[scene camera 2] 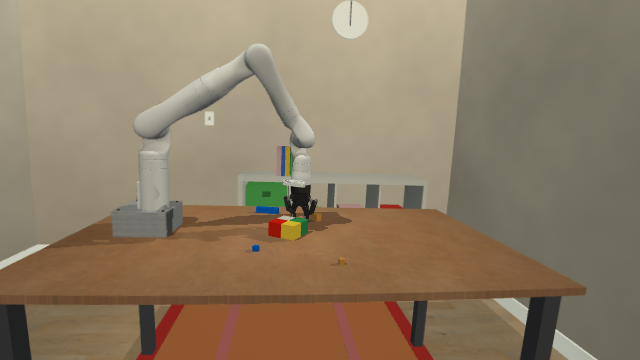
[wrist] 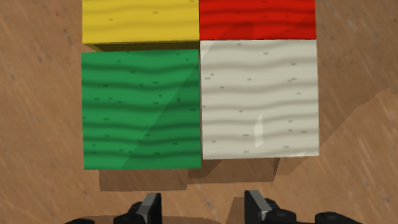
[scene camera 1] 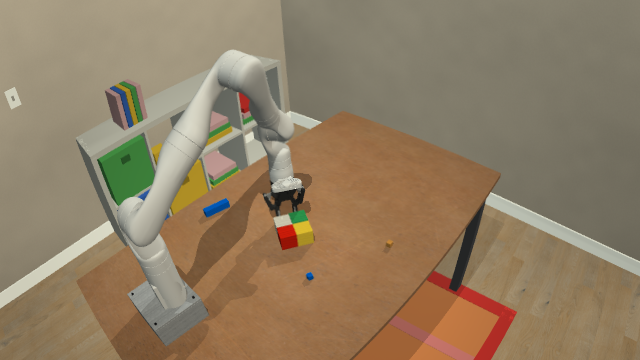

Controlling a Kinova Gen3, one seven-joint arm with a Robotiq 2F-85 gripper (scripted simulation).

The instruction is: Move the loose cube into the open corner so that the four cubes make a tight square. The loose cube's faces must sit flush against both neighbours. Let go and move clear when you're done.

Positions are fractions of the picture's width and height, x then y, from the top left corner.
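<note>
Visible to me: a green cube (wrist: 0.35, 0.49); a white cube (wrist: 0.65, 0.44).
</note>
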